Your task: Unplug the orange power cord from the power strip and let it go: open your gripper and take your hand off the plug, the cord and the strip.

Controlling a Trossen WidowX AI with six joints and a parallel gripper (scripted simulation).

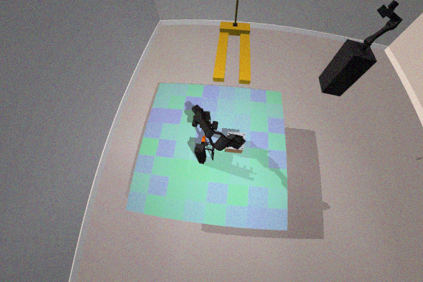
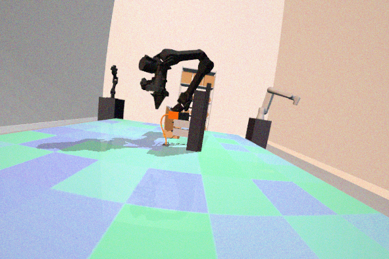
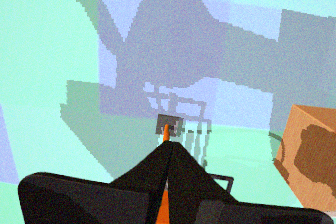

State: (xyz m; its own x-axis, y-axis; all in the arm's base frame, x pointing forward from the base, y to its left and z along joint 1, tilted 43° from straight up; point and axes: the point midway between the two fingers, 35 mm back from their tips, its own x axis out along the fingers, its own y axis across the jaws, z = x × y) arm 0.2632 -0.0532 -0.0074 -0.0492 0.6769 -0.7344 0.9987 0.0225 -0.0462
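My gripper tip is 100 mm to the right of the orange plug and 10 mm above it.
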